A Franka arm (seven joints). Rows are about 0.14 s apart.
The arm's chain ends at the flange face. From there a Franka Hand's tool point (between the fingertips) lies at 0.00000 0.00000 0.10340 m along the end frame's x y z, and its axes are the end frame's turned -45 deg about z.
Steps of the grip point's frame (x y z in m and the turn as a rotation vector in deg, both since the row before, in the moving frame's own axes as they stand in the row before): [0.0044 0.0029 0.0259 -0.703 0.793 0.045]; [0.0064 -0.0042 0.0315 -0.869 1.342 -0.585]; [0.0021 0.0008 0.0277 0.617 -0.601 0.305]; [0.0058 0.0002 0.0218 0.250 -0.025 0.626]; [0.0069 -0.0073 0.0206 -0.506 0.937 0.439]
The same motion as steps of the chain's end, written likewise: [0.0033 -0.0009 0.0259 0.064 1.058 0.045]; [-0.0013 -0.0069 0.0315 0.334 1.563 -0.585]; [0.0036 -0.0009 0.0277 0.011 -0.861 0.305]; [0.0046 -0.0037 0.0218 0.159 -0.194 0.626]; [-0.0021 -0.0095 0.0206 0.305 1.020 0.439]
